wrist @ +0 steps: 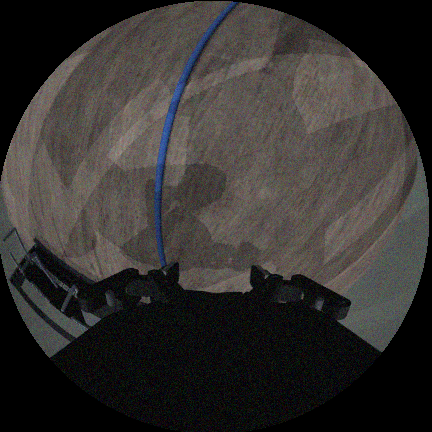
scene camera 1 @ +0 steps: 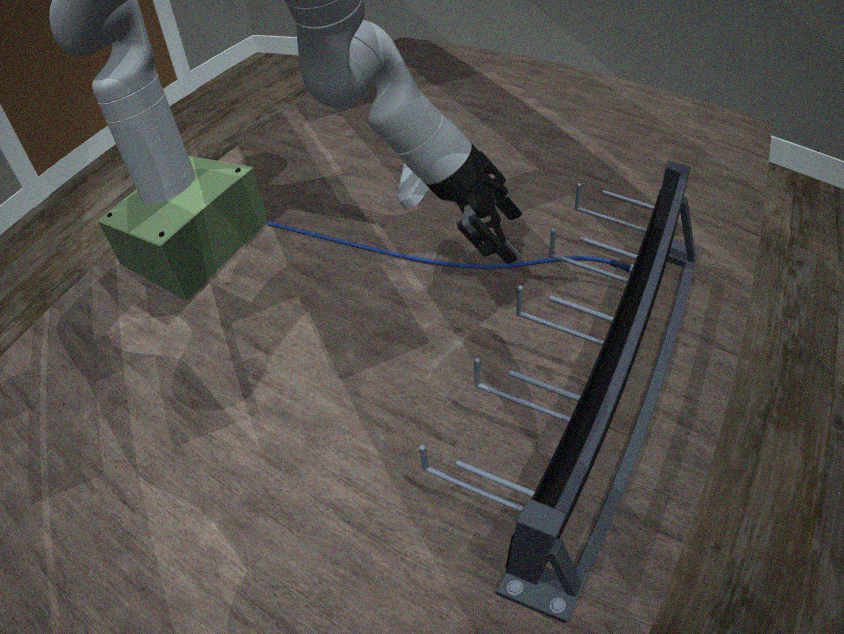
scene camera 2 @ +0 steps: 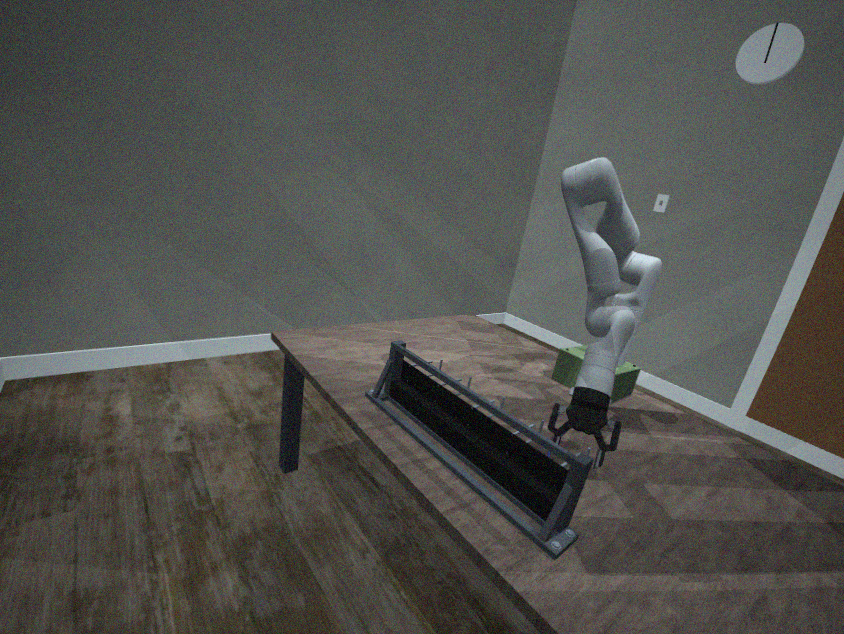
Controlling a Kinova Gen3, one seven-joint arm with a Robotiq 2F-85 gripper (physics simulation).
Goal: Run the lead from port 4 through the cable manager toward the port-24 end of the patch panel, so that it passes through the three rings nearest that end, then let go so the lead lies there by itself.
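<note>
The blue lead (scene camera 1: 388,253) (wrist: 159,175) runs in a shallow curve from the green box to the patch panel (scene camera 1: 607,368) (scene camera 2: 477,436). Its plug end meets the panel between the bars of the second ring from the far end. Five open-topped rings would be several; the cable manager's rings (scene camera 1: 560,327) stick out from the panel towards the box. My gripper (scene camera 1: 515,235) (scene camera 2: 578,453) (wrist: 214,273) is open, just in front of that second ring. In the wrist view the lead reaches the left fingertip; whether it passes inside or outside that finger is hidden. Port numbers are too small to read.
The green box (scene camera 1: 218,221) (scene camera 2: 567,368) stands at the arm's base. The panel's end foot (scene camera 1: 535,595) is bolted to the table near the table edge. Upright ring posts (scene camera 1: 476,371) stand on the side facing the box. The arm (scene camera 1: 429,133) reaches over the lead from behind.
</note>
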